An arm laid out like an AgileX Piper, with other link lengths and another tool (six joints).
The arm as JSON. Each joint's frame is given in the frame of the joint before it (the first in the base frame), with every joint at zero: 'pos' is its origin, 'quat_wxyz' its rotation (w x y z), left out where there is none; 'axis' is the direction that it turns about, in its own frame. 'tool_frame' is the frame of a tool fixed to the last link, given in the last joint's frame.
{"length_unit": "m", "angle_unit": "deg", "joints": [
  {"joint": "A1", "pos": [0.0, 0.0, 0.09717], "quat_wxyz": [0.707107, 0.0, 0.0, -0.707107], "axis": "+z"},
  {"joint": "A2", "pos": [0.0, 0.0, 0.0], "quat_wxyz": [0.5, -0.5, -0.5, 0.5], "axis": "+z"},
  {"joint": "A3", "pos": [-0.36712, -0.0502, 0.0], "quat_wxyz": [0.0, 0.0, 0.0, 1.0], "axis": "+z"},
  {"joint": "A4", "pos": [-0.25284, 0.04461, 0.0], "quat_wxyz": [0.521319, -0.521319, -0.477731, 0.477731], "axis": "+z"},
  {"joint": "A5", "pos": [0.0, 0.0, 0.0], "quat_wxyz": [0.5, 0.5, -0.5, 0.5], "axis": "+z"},
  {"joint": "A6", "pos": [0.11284, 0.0, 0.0], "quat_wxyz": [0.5, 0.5, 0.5, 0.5], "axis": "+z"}
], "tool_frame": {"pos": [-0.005, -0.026, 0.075], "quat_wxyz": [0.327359, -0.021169, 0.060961, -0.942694]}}
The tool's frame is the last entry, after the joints.
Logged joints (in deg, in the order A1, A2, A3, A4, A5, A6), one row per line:
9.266 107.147 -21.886 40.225 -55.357 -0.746
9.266 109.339 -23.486 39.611 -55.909 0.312
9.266 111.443 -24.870 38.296 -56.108 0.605
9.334 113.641 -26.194 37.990 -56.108 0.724
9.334 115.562 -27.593 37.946 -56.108 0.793
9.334 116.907 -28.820 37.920 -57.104 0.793
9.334 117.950 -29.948 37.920 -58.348 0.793
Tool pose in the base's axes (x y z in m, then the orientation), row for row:
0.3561 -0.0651 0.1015 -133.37 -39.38 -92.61
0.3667 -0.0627 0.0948 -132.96 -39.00 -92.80
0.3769 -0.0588 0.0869 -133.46 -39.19 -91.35
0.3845 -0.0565 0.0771 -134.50 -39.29 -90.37
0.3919 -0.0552 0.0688 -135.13 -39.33 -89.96
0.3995 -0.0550 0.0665 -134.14 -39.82 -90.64
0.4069 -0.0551 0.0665 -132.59 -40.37 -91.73
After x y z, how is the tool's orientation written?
As angles about the fixed x, y, z axes (roll, pitch, yaw), in degrees.
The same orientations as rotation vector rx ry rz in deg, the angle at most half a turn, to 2 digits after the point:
-122.26 93.94 -85.15
-121.74 93.89 -85.00
-122.83 92.46 -84.55
-123.90 92.26 -83.89
-124.46 92.38 -83.51
-123.87 92.02 -84.72
-122.84 91.55 -86.38

